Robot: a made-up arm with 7 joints. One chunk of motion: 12 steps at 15 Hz.
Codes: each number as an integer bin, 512 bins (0 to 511) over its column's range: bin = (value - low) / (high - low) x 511, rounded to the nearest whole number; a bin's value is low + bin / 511 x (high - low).
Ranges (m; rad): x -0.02..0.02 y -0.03..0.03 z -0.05..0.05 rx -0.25..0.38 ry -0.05..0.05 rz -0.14..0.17
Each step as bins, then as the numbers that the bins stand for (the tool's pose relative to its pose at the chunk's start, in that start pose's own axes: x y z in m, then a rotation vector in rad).
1 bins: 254 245 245 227 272 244
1 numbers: -0.0001 -0.0012 -0.0021 0.0299 0.0032 0.0080
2 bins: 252 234 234 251 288 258
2 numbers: -0.0003 -0.0025 -0.0042 0.0595 0.0064 0.0165
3 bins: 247 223 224 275 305 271
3 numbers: -0.0007 -0.0038 -0.0062 0.0890 0.0097 0.0244
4 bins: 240 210 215 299 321 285
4 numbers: -0.0012 -0.0053 -0.0079 0.1186 0.0128 0.0329
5 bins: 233 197 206 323 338 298
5 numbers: -0.0018 -0.0069 -0.0097 0.1482 0.0161 0.0408
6 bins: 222 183 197 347 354 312
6 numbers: -0.0026 -0.0085 -0.0114 0.1778 0.0193 0.0493
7 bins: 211 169 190 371 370 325
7 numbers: -0.0035 -0.0102 -0.0128 0.2074 0.0224 0.0572
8 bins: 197 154 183 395 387 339
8 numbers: -0.0046 -0.0119 -0.0142 0.2370 0.0257 0.0657
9 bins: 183 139 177 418 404 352
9 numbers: -0.0057 -0.0137 -0.0154 0.2653 0.0291 0.0735
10 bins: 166 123 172 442 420 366
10 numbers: -0.0070 -0.0156 -0.0163 0.2949 0.0322 0.0820
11 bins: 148 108 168 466 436 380
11 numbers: -0.0084 -0.0173 -0.0171 0.3245 0.0353 0.0905
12 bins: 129 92 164 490 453 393
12 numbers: -0.0099 -0.0192 -0.0179 0.3541 0.0386 0.0984
